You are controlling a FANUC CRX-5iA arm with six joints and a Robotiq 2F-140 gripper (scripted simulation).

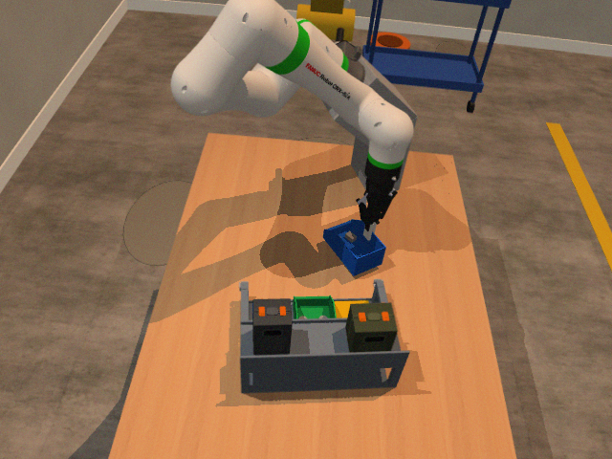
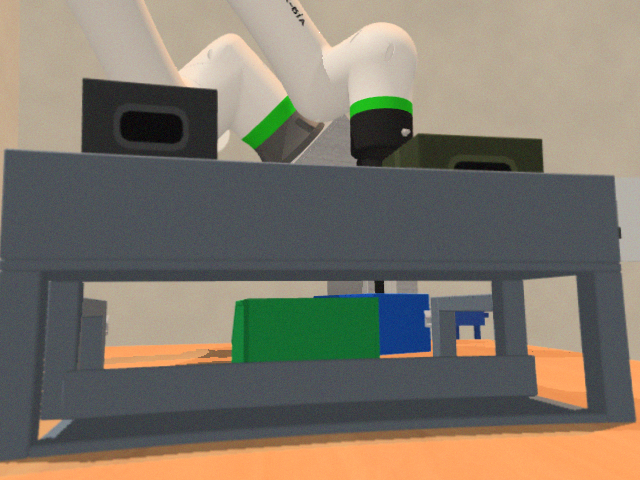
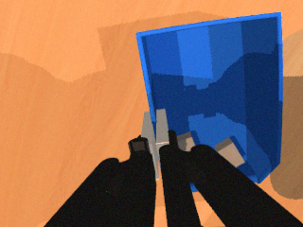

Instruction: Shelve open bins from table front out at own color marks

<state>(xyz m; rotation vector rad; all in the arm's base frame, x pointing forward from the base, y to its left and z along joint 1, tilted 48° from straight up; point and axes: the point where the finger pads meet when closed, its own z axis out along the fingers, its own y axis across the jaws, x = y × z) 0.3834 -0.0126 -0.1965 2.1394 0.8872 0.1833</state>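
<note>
Right now my hand is 3 cm short of the blue bin, 4 cm to the left of it and 4 cm above it. From my hand the other things lie so: black box 43 cm ahead, 23 cm to the right, 7 cm above; then olive box 39 cm ahead, 6 cm above; then green bin 31 cm ahead, 13 cm to the right, 5 cm below.
</note>
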